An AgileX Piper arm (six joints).
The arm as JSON. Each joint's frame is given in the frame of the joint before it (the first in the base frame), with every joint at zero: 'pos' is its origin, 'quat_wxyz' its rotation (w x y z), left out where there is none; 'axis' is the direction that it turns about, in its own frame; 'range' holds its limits. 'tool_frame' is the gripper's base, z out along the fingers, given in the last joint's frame.
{
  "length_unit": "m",
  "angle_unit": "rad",
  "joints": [
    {
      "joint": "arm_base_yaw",
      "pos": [
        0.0,
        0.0,
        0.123
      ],
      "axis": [
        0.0,
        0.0,
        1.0
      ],
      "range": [
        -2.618,
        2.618
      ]
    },
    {
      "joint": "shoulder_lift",
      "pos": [
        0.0,
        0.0,
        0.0
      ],
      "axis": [
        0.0,
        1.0,
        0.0
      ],
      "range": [
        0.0,
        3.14
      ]
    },
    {
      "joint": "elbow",
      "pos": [
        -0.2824,
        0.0,
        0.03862
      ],
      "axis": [
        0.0,
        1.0,
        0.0
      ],
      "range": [
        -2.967,
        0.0
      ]
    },
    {
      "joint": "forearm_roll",
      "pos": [
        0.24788,
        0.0,
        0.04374
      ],
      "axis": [
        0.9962,
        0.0,
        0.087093
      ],
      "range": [
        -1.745,
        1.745
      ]
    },
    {
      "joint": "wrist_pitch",
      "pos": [
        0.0,
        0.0,
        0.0
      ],
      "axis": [
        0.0,
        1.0,
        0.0
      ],
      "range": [
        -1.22,
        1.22
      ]
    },
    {
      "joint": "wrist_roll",
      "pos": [
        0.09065,
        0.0,
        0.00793
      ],
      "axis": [
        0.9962,
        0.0,
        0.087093
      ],
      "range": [
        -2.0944,
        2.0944
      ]
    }
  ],
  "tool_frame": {
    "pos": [
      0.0,
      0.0,
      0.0
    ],
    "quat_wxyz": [
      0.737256,
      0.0,
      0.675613,
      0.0
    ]
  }
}
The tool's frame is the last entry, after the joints.
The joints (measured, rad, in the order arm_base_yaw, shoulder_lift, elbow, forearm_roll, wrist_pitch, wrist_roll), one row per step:
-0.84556 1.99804 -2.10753 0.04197 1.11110 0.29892
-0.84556 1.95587 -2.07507 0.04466 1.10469 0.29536
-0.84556 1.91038 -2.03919 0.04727 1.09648 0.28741
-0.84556 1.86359 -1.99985 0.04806 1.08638 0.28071
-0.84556 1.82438 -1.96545 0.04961 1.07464 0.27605
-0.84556 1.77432 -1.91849 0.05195 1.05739 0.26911
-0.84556 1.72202 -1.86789 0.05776 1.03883 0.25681
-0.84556 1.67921 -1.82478 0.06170 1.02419 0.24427
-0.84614 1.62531 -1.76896 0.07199 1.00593 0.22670
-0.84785 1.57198 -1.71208 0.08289 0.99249 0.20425
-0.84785 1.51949 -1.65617 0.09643 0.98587 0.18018
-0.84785 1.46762 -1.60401 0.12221 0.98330 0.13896
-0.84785 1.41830 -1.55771 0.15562 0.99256 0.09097
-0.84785 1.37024 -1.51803 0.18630 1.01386 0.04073
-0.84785 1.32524 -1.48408 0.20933 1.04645 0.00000
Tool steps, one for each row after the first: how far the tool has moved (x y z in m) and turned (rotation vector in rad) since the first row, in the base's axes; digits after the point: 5 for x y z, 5 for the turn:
-0.00637 0.00750 0.00946 -0.01183 -0.01115 0.00307
-0.01342 0.01575 0.01899 -0.02696 -0.02142 0.00944
-0.02091 0.02426 0.02764 -0.04257 -0.03066 0.01430
-0.02713 0.03143 0.03423 -0.05606 -0.04068 0.01759
-0.03511 0.04066 0.04131 -0.07295 -0.05272 0.02242
-0.04341 0.05064 0.04759 -0.09010 -0.06478 0.03173
-0.05039 0.05892 0.05165 -0.10422 -0.07136 0.04093
-0.05915 0.06960 0.05561 -0.11833 -0.08160 0.05388
-0.06835 0.08028 0.05794 -0.12975 -0.08575 0.06947
-0.07715 0.09175 0.05908 -0.13536 -0.08703 0.08871
-0.08539 0.10400 0.06023 -0.14148 -0.08952 0.12261
-0.09322 0.11678 0.06101 -0.14062 -0.09027 0.16420
-0.10145 0.12988 0.06202 -0.13838 -0.08479 0.20971
-0.10994 0.14262 0.06252 -0.12975 -0.07320 0.25036

